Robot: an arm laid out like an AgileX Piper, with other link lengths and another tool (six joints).
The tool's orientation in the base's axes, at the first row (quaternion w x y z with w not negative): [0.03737, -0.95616, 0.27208, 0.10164]
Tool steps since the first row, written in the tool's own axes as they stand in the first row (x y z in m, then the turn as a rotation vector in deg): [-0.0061, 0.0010, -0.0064, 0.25, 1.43, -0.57]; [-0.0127, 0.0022, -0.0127, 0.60, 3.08, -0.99]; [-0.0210, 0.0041, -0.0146, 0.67, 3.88, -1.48]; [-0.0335, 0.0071, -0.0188, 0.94, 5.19, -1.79]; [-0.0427, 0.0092, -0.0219, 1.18, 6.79, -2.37]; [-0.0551, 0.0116, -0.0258, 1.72, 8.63, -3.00]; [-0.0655, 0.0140, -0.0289, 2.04, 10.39, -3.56]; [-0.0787, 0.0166, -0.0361, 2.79, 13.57, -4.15]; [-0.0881, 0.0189, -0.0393, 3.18, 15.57, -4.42]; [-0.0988, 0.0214, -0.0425, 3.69, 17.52, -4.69]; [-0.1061, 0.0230, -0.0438, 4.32, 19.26, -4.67]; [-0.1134, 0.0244, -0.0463, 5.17, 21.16, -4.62]
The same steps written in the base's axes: [-0.0045, 0.0015, 0.0075, -0.45, -1.41, 0.48]; [-0.0095, 0.0030, 0.0151, -0.95, -3.05, 0.79]; [-0.0171, 0.0054, 0.0187, -1.23, -3.83, 1.24]; [-0.0283, 0.0088, 0.0254, -1.65, -5.12, 1.46]; [-0.0365, 0.0113, 0.0304, -2.19, -6.67, 1.95]; [-0.0474, 0.0151, 0.0368, -2.60, -8.59, 2.42]; [-0.0568, 0.0180, 0.0421, -3.17, -10.32, 2.87]; [-0.0679, 0.0217, 0.0519, -4.12, -13.48, 3.23]; [-0.0764, 0.0241, 0.0570, -4.81, -15.41, 3.38]; [-0.0860, 0.0271, 0.0624, -5.37, -17.36, 3.50]; [-0.0927, 0.0293, 0.0652, -5.76, -19.16, 3.32]; [-0.0991, 0.0316, 0.0692, -6.07, -21.20, 3.06]
